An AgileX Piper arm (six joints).
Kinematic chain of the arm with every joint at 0, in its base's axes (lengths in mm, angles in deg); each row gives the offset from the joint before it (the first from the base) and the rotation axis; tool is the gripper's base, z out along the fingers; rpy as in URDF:
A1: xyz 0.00 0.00 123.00 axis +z
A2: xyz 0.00 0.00 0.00 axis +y
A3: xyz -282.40 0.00 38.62 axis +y
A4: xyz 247.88 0.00 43.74 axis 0.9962 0 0.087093
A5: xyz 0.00 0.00 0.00 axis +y
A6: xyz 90.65 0.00 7.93 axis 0.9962 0 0.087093
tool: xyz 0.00 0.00 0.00 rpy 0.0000 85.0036 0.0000
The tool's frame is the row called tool.
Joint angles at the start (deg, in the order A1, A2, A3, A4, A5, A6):
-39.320 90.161 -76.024 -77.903 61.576 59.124
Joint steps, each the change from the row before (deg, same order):
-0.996 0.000 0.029 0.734 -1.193 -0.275
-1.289 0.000 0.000 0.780 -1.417 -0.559
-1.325 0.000 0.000 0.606 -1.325 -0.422
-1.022 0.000 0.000 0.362 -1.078 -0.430
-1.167 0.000 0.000 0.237 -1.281 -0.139
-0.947 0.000 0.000 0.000 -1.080 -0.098
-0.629 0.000 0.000 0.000 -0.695 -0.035
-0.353 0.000 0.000 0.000 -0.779 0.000
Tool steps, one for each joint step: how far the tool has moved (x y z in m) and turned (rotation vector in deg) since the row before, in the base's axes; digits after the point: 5 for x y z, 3 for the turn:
-0.00287 -0.00365 -0.00120 0.608 -0.499 0.110
-0.00397 -0.00468 -0.00108 0.646 -0.368 0.102
-0.00439 -0.00475 -0.00081 0.463 -0.380 -0.031
-0.00338 -0.00366 -0.00046 0.279 -0.152 0.077
-0.00387 -0.00419 -0.00028 0.106 -0.404 0.060
-0.00316 -0.00342 0.00003 -0.062 -0.220 0.113
-0.00216 -0.00224 0.00002 -0.048 -0.167 0.045
-0.00062 -0.00137 0.00003 -0.063 -0.224 0.390

